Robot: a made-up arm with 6 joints. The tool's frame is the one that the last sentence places. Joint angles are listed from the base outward.
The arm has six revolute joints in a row. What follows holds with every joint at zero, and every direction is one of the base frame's. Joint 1 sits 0.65 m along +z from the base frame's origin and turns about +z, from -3.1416 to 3.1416 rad. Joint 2 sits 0.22 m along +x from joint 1 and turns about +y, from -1.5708 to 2.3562 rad. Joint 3 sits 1.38 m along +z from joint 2 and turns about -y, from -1.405 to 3.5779 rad. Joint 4 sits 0.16 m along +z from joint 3 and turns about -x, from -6.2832 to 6.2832 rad. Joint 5 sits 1.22 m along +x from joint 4 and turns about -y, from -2.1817 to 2.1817 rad. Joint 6 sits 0.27 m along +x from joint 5 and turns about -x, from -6.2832 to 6.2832 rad. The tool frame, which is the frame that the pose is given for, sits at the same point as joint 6; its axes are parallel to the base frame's.
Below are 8 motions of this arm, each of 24 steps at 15 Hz.
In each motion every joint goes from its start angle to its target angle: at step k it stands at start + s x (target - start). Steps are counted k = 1, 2, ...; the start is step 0. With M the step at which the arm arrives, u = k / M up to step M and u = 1 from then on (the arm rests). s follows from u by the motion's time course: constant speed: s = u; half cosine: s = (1 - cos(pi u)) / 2; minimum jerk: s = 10 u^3 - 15 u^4 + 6 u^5.
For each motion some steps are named. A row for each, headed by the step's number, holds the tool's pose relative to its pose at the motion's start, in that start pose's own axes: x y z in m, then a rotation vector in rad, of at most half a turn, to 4 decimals.
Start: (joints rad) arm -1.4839 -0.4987 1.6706 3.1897 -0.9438 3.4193
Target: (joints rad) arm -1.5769 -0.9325 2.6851 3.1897 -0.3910 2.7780
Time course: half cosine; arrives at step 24
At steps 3, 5, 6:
3: 0.0675 -0.0180 0.0665 0.0222 -0.0334 -0.0071
5: 0.1757 -0.0495 0.1871 0.0607 -0.0912 -0.0174
6: 0.2416 -0.0708 0.2712 0.0863 -0.1296 -0.0229

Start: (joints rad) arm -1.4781 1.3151 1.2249 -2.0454 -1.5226 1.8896
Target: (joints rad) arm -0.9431 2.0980 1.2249 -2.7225 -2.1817 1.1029
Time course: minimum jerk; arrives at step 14
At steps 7, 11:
7: 0.1535 0.4654 -1.0474 0.8232 -0.3510 0.2600
11: 0.0841 1.1596 -1.7397 1.4122 -0.5908 0.4403

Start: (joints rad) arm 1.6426 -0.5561 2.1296 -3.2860 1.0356 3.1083
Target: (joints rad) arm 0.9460 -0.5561 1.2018 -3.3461 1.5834 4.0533
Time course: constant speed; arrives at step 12
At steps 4, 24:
4: 0.3220 0.2481 -0.4043 -0.4856 0.5214 0.0220
24: 0.4957 0.2155 -1.3197 -1.1574 1.6374 0.2318

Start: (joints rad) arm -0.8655 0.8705 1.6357 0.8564 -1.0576 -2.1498
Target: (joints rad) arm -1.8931 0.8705 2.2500 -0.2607 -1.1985 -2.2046
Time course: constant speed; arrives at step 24
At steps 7, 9, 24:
7: 0.1529 0.1308 0.6015 0.2953 -0.0494 -0.0032
9: 0.1565 0.1635 0.7698 0.3691 -0.0537 0.0129
24: -0.2771 0.3201 1.7725 0.6751 0.0307 0.2690

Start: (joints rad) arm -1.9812 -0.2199 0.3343 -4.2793 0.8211 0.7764
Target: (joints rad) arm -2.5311 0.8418 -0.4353 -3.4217 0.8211 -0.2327
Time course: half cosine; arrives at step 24
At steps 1, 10, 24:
1: 0.0070 0.0118 0.0077 0.0068 -0.0074 0.0054
10: 0.2068 0.9258 0.8687 0.6147 -0.5813 0.4861
24: -0.6503 1.2363 2.4109 1.6529 -1.4683 1.1938

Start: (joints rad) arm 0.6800 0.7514 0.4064 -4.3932 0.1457 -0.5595
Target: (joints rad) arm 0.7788 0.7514 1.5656 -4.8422 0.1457 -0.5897
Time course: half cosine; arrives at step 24
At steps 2, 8, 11, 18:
2: -0.0040 -0.0274 0.0119 0.0047 -0.0068 -0.0195
8: -0.1160 -0.3856 0.1791 0.0713 -0.1156 -0.2803
11: -0.2773 -0.6367 0.3115 0.1250 -0.2229 -0.4788
18: -0.8356 -1.0370 0.5692 0.2388 -0.5302 -0.8965

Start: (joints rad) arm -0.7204 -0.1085 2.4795 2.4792 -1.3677 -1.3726
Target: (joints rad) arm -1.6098 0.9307 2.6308 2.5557 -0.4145 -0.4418
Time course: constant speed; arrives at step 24
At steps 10, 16, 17, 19, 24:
10: -0.8122 -0.1629 -0.3706 -0.4745 -0.5766 0.6932
16: -1.0514 -0.3989 -0.7951 -0.7969 -1.0638 0.9635
17: -1.0658 -0.4430 -0.8752 -0.8518 -1.1528 0.9967
19: -1.0705 -0.5325 -1.0395 -0.9622 -1.3361 1.0525
24: -0.9386 -0.7520 -1.4501 -1.2381 -1.8203 1.1303

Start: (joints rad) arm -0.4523 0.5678 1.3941 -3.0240 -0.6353 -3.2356
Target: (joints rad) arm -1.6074 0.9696 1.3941 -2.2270 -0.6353 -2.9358
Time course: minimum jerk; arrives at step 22
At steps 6, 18, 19, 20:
6: -0.0866 -0.2498 -0.1198 -0.2629 0.0720 0.0437
18: -0.9816 -2.1591 0.3583 -1.7525 0.7967 0.3211
19: -1.0158 -2.2060 0.4088 -1.7885 0.8271 0.3293
20: -1.0354 -2.2320 0.4383 -1.8087 0.8447 0.3340

